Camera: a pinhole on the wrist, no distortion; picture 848 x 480 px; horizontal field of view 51.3 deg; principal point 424.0 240.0 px. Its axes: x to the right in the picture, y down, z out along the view. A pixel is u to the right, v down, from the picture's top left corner.
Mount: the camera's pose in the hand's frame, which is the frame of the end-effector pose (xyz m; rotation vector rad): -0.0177 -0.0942 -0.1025 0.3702 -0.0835 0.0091
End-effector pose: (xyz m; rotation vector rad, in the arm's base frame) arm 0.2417 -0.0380 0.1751 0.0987 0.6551 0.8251
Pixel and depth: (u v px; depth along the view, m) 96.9 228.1 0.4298
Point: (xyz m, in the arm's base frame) 0.4649 -0.3152 0.4229
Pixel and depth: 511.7 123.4 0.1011
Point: 0.3200 -0.1493 0.1259
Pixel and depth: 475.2 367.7 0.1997
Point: 0.3756 -0.1344 0.2164
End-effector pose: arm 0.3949 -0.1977 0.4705 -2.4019 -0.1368 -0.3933
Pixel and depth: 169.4 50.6 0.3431
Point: 0.2467 0.1385 0.4736
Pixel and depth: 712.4 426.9 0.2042
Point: 0.4252 -0.0301 0.4825
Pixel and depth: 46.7 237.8 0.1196
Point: 0.2940 -0.0904 0.5282
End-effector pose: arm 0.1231 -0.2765 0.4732 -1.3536 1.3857 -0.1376
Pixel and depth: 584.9 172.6 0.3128
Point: 0.4030 -0.2566 0.5641
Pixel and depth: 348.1 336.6 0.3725
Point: 0.4029 -0.1315 0.5673
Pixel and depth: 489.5 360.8 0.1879
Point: 0.2623 -0.2599 0.5548
